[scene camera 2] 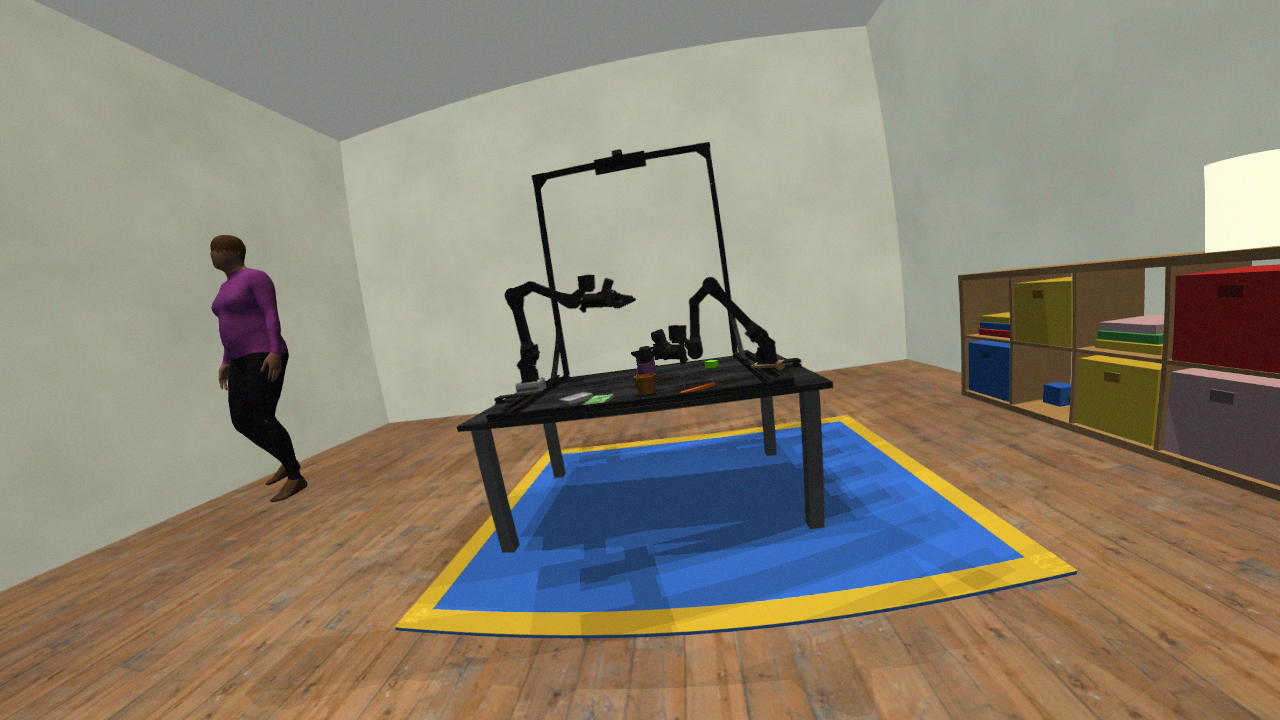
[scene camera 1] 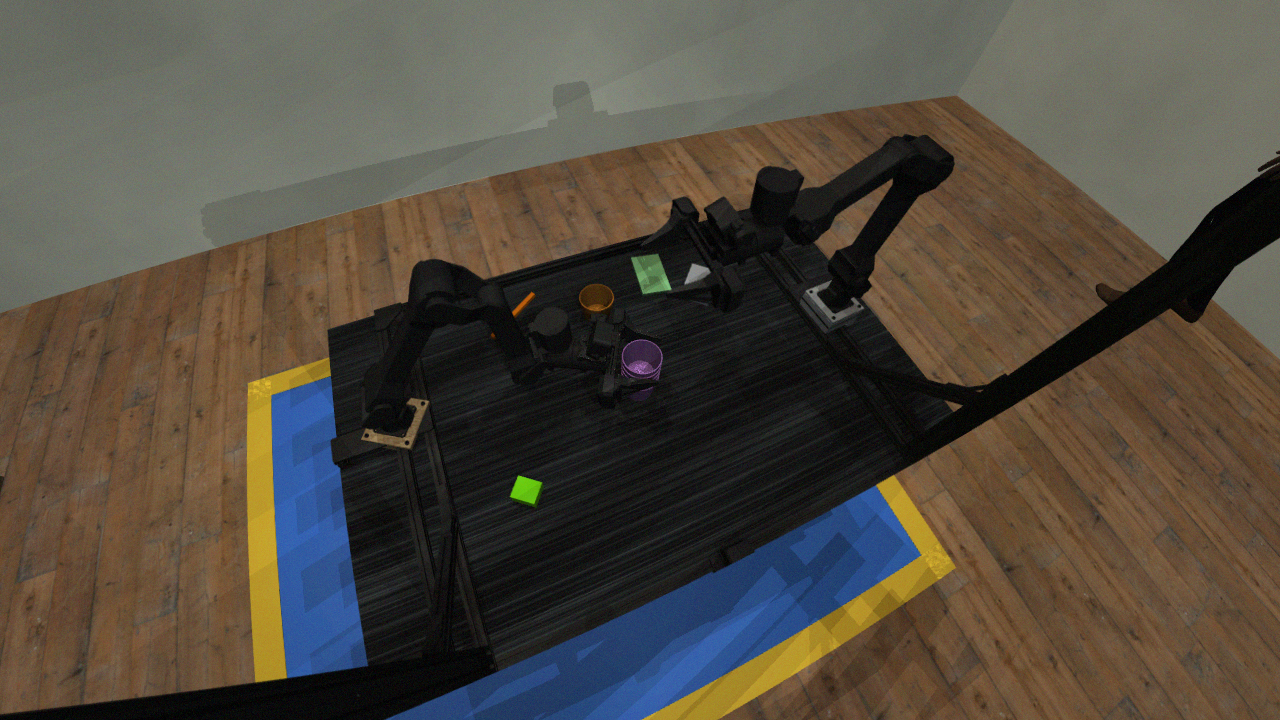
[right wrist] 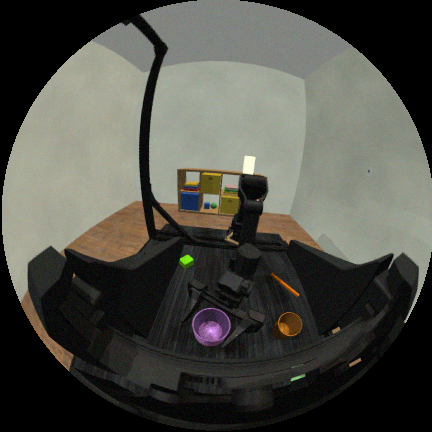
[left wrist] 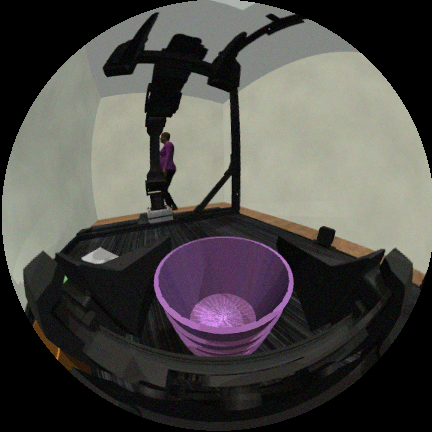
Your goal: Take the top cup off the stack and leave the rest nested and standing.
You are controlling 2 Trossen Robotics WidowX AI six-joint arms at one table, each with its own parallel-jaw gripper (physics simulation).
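Seen in the pictures: left gripper, between the fingertips: (scene camera 2: 637,351) (scene camera 1: 660,360) (right wrist: 199,335) (left wrist: 224,241); right gripper, between the fingertips: (scene camera 2: 634,298) (scene camera 1: 652,270) (right wrist: 237,244); left arm's base, origin of its link: (scene camera 2: 767,362) (scene camera 1: 395,419) (right wrist: 236,237); right arm's base, origin of its link: (scene camera 2: 530,381) (scene camera 1: 835,299) (left wrist: 157,208).
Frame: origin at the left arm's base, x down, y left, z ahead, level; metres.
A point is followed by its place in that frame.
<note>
The purple cup stack (scene camera 1: 640,360) {y 0.186, x -0.039, z 0.445 m} (scene camera 2: 646,367) (left wrist: 225,327) (right wrist: 211,327) {y 0.158, x -0.037, z 0.439 m} is upright near the middle of the table, its open mouth up. In the left wrist view several rims show close below the top one, so the cups are nested; fingers and the gripper body hide part of the lower stack. My left gripper (scene camera 1: 646,358) {y 0.158, x -0.093, z 0.481 m} (scene camera 2: 644,355) {y 0.158, x -0.093, z 0.481 m} (left wrist: 224,241) {y 0.158, x -0.093, z 0.481 m} (right wrist: 199,335) {y 0.158, x -0.093, z 0.481 m} is open, with one finger on each side of the stack and nothing gripped. My right gripper (scene camera 1: 656,269) {y 0.173, x -0.308, z 0.447 m} (scene camera 2: 631,300) {y 0.173, x -0.308, z 0.447 m} (left wrist: 202,17) is open and empty, high above the table, away from the stack.
An orange cup (scene camera 1: 596,300) {y 0.361, x 0.015, z 0.324 m} (scene camera 2: 644,385) {y 0.363, x -0.004, z 0.314 m} (right wrist: 289,325) {y 0.353, x 0.018, z 0.310 m} stands near the left gripper. An orange stick (scene camera 1: 524,304) {y 0.326, x 0.020, z 0.164 m} (right wrist: 285,285) {y 0.300, x 0.020, z 0.152 m}, a green sheet (scene camera 1: 650,274) {y 0.467, x 0.019, z 0.436 m}, a white piece (scene camera 1: 696,273) {y 0.487, x 0.014, z 0.547 m} (left wrist: 100,255) {y 0.459, x 0.014, z 0.567 m} and a green block (scene camera 1: 526,490) {y -0.088, x 0.001, z 0.281 m} (right wrist: 186,261) {y -0.075, x 0.001, z 0.288 m} lie on the table.
</note>
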